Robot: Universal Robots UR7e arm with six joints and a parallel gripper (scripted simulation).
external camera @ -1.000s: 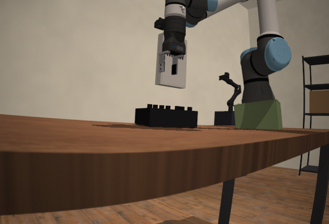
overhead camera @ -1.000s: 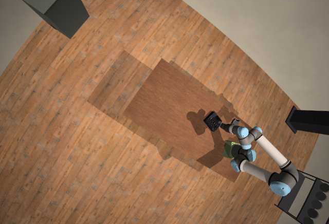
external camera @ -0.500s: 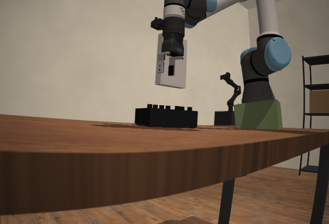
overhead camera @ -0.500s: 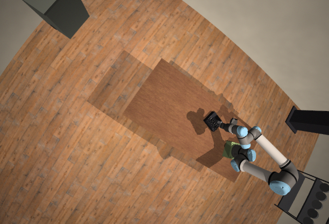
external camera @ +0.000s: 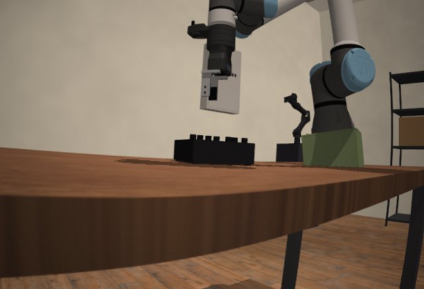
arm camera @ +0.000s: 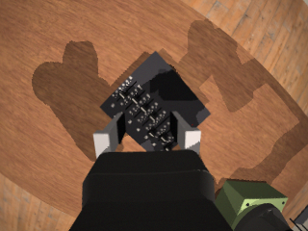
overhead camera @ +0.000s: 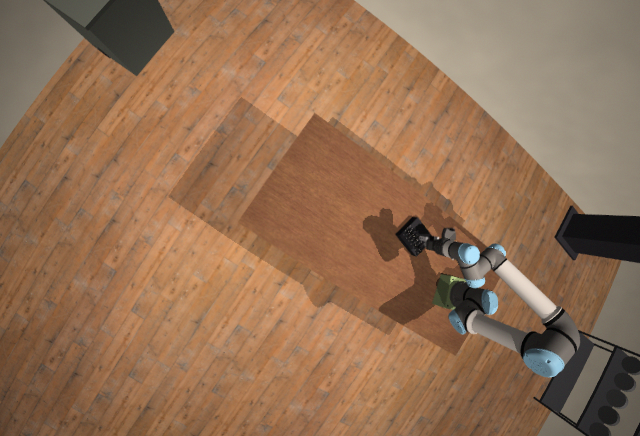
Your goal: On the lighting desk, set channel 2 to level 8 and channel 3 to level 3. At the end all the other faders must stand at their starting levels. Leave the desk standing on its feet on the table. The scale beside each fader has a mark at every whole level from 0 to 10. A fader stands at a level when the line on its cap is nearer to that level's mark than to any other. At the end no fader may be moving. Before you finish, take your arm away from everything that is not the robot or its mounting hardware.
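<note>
The fader cap lies 120 mm below my hand, 50 mm ahead of it and 10 mm to the left of it.
</note>
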